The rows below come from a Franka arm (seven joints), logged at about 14 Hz.
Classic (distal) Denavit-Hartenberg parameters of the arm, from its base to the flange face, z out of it. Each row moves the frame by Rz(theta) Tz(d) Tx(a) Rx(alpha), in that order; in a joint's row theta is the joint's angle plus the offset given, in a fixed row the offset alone. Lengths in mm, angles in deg.
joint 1: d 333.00, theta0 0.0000, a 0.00, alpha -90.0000
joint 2: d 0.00, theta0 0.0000, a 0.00, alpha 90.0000
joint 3: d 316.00, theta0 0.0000, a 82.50, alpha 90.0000
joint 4: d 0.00, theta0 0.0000, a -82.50, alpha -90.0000
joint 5: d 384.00, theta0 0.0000, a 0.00, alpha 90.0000
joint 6: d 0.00, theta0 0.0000, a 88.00, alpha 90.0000
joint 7: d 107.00, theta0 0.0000, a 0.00, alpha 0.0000
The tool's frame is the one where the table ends.
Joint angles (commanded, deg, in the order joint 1, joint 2, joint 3, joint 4, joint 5, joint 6, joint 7), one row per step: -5.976 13.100 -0.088 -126.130 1.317 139.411 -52.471; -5.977 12.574 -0.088 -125.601 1.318 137.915 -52.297; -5.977 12.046 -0.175 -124.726 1.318 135.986 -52.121; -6.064 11.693 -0.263 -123.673 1.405 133.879 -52.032; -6.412 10.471 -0.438 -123.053 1.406 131.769 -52.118; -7.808 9.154 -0.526 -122.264 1.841 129.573 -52.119; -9.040 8.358 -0.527 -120.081 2.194 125.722 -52.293; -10.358 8.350 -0.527 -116.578 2.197 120.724 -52.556
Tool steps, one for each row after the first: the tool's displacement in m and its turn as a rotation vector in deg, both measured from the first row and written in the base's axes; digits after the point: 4 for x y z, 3 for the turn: 0.0008 0.0000 0.0065 0.074 0.438 -0.153; 0.0026 -0.0009 0.0149 0.144 0.961 -0.385; 0.0047 -0.0027 0.0228 0.298 1.651 -0.675; 0.0041 -0.0076 0.0361 0.345 1.913 -1.075; 0.0025 -0.0217 0.0515 0.741 1.951 -2.800; 0.0044 -0.0337 0.0701 1.243 2.752 -3.981; 0.0092 -0.0473 0.0899 1.608 4.185 -4.893
